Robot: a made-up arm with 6 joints. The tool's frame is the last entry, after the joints.
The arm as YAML. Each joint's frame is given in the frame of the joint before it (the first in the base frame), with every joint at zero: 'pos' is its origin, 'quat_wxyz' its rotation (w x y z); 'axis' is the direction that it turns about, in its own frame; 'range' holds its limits. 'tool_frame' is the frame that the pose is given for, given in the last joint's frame.
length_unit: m
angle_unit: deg
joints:
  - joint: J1
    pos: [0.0, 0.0, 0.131]
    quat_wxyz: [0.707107, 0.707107, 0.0, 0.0]
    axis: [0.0, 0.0, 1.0]
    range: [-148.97, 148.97]
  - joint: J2
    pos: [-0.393, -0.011, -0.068]
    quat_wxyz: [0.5, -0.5, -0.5, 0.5]
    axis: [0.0, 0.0, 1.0]
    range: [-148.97, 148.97]
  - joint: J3
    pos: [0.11, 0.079, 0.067]
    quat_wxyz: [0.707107, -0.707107, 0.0, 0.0]
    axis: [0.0, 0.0, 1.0]
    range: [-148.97, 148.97]
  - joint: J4
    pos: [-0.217, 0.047, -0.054]
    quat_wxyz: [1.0, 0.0, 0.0, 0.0]
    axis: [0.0, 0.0, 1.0]
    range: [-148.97, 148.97]
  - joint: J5
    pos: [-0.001, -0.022, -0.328]
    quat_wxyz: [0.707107, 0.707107, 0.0, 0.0]
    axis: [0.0, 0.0, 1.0]
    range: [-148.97, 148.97]
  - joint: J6
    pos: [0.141, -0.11, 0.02]
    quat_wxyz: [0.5, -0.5, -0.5, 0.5]
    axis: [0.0, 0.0, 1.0]
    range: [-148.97, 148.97]
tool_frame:
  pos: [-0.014, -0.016, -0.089]
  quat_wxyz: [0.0, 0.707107, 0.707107, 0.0]
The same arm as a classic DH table. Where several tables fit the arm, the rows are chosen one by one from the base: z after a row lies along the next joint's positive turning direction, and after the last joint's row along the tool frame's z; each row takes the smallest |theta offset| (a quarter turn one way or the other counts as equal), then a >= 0, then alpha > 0; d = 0 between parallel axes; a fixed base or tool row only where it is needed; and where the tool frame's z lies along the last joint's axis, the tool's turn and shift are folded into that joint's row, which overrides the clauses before.
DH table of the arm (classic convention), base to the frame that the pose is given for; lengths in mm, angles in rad. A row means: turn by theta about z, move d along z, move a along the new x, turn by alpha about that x. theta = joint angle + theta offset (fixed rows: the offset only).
base (fixed): d 131.0, theta offset 0.0000, a 0.0, alpha 1.5708
J1: d -68.0, theta offset -1.5708, a 11.0, alpha 1.5708
J2: d 460.0, theta offset 0.0000, a -110.0, alpha 1.5708
J3: d 0.0, theta offset -0.2133, a 222.0, alpha 0.0000
J4: d -303.0, theta offset 0.2133, a 1.0, alpha -1.5708
J5: d 42.0, theta offset 1.5708, a 110.0, alpha 1.5708
J6: d 0.0, theta offset 0.8520, a 21.3, alpha 3.1416
tool (fixed): d 230.0, theta offset 2.4228, a 0.0, alpha 0.0000
Joint limits (rad, base to tool): -2.6000..2.6000 -2.6000..2.6000 -2.6000..2.6000 -2.6000..2.6000 -2.6000..2.6000 -2.6000..2.6000

